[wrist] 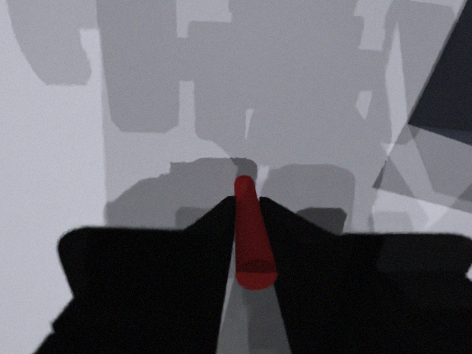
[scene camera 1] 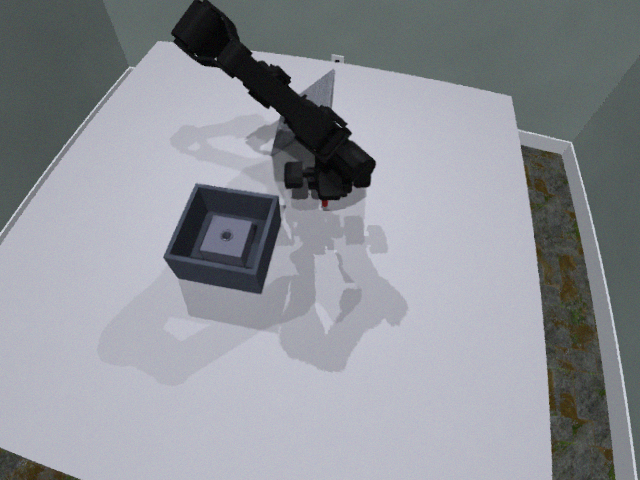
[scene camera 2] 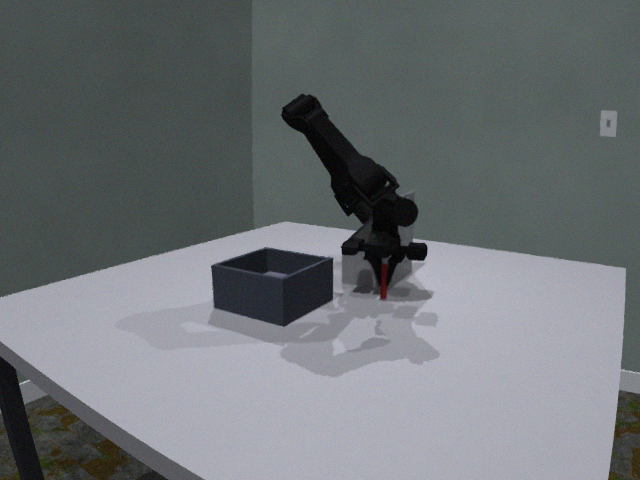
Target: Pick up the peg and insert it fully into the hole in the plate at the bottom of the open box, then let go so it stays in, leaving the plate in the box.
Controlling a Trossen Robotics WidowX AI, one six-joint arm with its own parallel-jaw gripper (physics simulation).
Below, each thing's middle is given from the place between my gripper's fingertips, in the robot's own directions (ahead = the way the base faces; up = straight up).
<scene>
Right now the red peg (wrist: 255, 266) is 1 cm above my hand. Round my hand: dark blue-grey box (scene camera 1: 183, 255): 16 cm ahead, 20 cm to the right, 2 cm above; then pale square plate (scene camera 1: 228, 241): 16 cm ahead, 20 cm to the right.
</scene>
